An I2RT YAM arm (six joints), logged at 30 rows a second.
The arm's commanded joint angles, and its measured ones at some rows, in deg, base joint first. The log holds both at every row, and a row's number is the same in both.
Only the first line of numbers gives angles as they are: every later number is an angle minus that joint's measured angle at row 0.
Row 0, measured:
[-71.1, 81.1, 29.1, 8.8, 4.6, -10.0]
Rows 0 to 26, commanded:
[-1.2, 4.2, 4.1, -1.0, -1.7, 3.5]
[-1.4, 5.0, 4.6, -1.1, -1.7, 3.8]
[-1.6, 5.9, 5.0, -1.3, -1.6, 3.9]
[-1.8, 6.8, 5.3, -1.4, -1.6, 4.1]
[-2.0, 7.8, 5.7, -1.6, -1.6, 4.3]
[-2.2, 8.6, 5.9, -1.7, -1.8, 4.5]
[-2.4, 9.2, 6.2, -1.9, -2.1, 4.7]
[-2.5, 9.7, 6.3, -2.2, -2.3, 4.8]
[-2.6, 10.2, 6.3, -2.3, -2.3, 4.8]
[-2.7, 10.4, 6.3, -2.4, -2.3, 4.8]
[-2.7, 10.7, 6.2, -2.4, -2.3, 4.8]
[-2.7, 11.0, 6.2, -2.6, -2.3, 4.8]
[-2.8, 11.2, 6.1, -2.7, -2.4, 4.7]
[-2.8, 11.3, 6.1, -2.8, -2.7, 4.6]
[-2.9, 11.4, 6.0, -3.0, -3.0, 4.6]
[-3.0, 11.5, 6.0, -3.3, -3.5, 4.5]
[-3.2, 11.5, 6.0, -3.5, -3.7, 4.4]
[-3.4, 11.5, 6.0, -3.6, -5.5, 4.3]
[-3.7, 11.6, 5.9, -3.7, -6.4, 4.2]
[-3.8, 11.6, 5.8, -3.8, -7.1, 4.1]
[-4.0, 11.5, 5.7, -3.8, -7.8, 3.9]
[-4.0, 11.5, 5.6, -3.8, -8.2, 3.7]
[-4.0, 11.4, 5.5, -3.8, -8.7, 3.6]
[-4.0, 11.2, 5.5, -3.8, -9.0, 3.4]
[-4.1, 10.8, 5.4, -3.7, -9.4, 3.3]
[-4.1, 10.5, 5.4, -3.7, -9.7, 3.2]
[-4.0, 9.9, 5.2, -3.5, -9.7, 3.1]
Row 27, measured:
[-3.8, 10.3, 5.5, -1.6, -7.6, 3.6]
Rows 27 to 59, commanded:
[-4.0, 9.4, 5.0, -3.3, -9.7, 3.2]
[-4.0, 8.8, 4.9, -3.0, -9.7, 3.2]
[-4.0, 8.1, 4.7, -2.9, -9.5, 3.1]
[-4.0, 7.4, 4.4, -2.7, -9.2, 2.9]
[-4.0, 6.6, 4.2, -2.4, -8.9, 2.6]
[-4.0, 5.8, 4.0, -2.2, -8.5, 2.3]
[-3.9, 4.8, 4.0, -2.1, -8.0, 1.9]
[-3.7, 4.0, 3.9, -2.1, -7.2, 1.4]
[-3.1, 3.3, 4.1, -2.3, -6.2, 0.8]
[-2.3, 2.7, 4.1, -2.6, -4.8, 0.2]
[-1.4, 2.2, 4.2, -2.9, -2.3, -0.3]
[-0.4, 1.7, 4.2, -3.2, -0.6, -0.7]
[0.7, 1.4, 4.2, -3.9, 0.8, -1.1]
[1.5, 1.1, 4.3, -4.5, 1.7, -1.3]
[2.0, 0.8, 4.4, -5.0, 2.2, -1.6]
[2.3, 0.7, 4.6, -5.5, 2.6, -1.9]
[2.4, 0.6, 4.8, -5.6, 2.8, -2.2]
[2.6, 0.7, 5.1, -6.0, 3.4, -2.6]
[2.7, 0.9, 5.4, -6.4, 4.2, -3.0]
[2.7, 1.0, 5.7, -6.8, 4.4, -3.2]
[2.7, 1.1, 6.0, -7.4, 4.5, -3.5]
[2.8, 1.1, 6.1, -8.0, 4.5, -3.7]
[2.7, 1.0, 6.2, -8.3, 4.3, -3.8]
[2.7, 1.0, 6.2, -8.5, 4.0, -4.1]
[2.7, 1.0, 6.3, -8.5, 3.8, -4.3]
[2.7, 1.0, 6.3, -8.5, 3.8, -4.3]
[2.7, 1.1, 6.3, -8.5, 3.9, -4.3]
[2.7, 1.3, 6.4, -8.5, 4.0, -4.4]
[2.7, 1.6, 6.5, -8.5, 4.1, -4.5]
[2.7, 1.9, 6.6, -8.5, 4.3, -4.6]
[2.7, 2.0, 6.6, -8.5, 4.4, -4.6]
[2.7, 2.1, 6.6, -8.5, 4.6, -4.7]
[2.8, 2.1, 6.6, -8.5, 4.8, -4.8]
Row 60, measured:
[2.5, 1.7, 5.1, -8.9, 3.1, -3.8]
